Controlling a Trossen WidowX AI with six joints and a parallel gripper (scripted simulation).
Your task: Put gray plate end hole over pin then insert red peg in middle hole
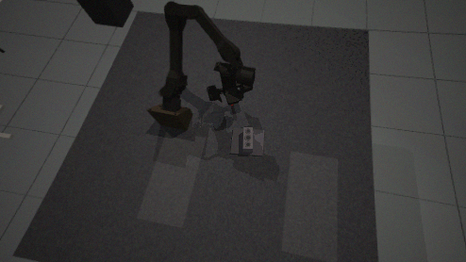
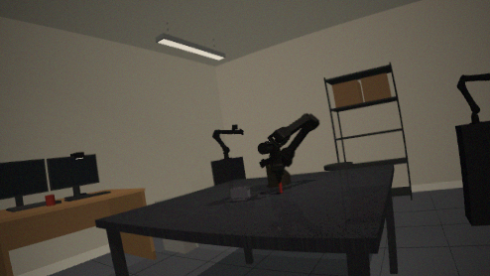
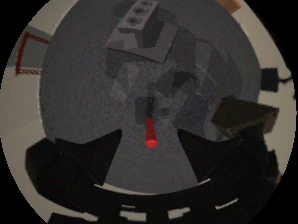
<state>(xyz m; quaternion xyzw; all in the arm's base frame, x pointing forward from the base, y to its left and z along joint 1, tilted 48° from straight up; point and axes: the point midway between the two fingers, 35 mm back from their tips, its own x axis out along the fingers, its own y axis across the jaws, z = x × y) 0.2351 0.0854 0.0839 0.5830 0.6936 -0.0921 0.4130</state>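
Right now the red peg is 20 mm below my gripper tip. From my gripper tip the other things lie so: gray plate (170 mm to the right, 110 mm ahead, 10 mm below).
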